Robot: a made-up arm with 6 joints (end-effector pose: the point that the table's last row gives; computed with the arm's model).
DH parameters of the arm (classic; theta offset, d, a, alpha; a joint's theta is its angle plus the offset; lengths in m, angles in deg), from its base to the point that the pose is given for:
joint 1: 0 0.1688 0 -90
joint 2: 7.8 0 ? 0
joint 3: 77.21 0 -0.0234 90
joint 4: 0 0.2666 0 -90
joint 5: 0 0 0 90
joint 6: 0 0.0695 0 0
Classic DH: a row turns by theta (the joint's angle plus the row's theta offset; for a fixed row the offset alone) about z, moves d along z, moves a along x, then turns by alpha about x.
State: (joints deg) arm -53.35 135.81 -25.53 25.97 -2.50 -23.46
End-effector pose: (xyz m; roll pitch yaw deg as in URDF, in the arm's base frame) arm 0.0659 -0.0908 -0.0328 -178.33 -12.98 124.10
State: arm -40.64 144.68 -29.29 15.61 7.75 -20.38
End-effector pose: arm 0.0700 -0.0567 -0.0498 175.35 -27.58 144.89
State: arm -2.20 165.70 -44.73 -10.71 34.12 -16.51
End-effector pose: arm 0.0611 -0.0096 -0.0914 147.31 -53.32 -136.61
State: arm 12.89 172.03 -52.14 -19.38 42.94 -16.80
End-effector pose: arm 0.0671 -0.0008 -0.1096 134.79 -56.05 -102.34
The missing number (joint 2, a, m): -0.2182
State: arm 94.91 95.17 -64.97 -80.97 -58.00 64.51
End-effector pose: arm -0.0869 0.3312 0.2817 174.88 83.93 -32.87
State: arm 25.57 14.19 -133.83 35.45 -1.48 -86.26
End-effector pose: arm -0.3728 -0.1795 0.5129 29.65 -21.13 -30.62
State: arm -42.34 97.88 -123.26 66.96 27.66 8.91
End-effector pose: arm 0.2688 -0.2048 0.5541 71.44 23.85 66.45
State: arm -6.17 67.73 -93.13 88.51 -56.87 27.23
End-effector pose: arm 0.1882 -0.0789 0.5557 62.96 -49.50 43.85
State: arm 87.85 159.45 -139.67 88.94 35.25 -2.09
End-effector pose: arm -0.0201 0.5324 0.1563 102.70 -5.59 -147.15
